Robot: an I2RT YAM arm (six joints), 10 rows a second.
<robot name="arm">
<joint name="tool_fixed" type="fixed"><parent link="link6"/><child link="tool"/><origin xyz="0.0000 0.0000 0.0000" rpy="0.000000 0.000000 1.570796"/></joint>
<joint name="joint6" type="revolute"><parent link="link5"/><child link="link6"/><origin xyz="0.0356 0.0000 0.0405" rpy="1.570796 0.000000 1.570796"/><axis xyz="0 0 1"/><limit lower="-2.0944" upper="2.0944"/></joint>
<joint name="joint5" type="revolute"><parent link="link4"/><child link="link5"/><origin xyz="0.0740 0.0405 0.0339" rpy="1.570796 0.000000 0.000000"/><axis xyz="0 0 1"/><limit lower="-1.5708" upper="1.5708"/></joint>
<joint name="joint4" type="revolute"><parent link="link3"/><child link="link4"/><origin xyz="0.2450 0.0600 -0.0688"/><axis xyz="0 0 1"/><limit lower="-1.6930" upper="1.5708"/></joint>
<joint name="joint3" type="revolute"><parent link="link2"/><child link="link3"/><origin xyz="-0.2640 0.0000 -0.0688" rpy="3.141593 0.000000 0.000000"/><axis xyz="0 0 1"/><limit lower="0.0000" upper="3.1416"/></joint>
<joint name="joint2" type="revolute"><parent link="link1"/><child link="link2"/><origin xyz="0.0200 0.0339 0.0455" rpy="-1.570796 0.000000 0.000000"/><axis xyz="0 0 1"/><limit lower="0.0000" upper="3.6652"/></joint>
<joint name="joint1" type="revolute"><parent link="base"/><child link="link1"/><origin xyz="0.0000 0.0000 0.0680"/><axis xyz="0 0 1"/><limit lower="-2.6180" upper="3.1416"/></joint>
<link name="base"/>
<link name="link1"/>
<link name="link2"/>
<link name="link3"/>
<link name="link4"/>
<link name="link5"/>
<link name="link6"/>
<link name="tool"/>
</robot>
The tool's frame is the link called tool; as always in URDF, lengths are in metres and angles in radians.
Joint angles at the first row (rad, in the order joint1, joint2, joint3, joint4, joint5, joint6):
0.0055, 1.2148, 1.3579, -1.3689, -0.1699, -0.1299
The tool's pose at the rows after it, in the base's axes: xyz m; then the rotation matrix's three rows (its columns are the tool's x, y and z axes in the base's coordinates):
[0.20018 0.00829 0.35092], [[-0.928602 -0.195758 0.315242], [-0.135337 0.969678 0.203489], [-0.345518 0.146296 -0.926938]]
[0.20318 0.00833 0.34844], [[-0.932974 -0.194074 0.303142], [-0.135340 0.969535 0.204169], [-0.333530 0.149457 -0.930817]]
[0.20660 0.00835 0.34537], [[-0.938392 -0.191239 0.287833], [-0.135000 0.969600 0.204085], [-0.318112 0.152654 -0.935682]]
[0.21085 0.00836 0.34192], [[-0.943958 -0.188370 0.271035], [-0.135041 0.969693 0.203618], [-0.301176 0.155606 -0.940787]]
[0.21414 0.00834 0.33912], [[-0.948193 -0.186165 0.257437], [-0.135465 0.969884 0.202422], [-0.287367 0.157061 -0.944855]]
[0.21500 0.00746 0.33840], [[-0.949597 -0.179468 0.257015], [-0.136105 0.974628 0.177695], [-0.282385 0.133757 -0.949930]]
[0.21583 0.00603 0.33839], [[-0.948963 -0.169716 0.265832], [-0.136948 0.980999 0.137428], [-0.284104 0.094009 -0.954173]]
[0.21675 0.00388 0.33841], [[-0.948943 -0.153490 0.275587], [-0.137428 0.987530 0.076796], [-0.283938 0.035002 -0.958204]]
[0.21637 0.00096 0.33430], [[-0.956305 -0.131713 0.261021], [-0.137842 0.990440 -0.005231], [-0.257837 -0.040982 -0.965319]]
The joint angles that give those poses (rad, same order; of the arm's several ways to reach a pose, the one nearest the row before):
0.0055, 1.2240, 1.3579, -1.3758, -0.2031, -0.1333
0.0055, 1.2365, 1.3571, -1.3754, -0.2039, -0.1333
0.0055, 1.2514, 1.3560, -1.3758, -0.2039, -0.1330
0.0055, 1.2697, 1.3559, -1.3754, -0.2035, -0.1330
0.0055, 1.2842, 1.3559, -1.3754, -0.2024, -0.1333
0.0055, 1.2873, 1.3560, -1.3743, -0.1772, -0.1333
0.0055, 1.2873, 1.3559, -1.3670, -0.1364, -0.1333
0.0055, 1.2873, 1.3560, -1.3590, -0.0753, -0.1329
0.0055, 1.2881, 1.3418, -1.3605, 0.0067, -0.1329

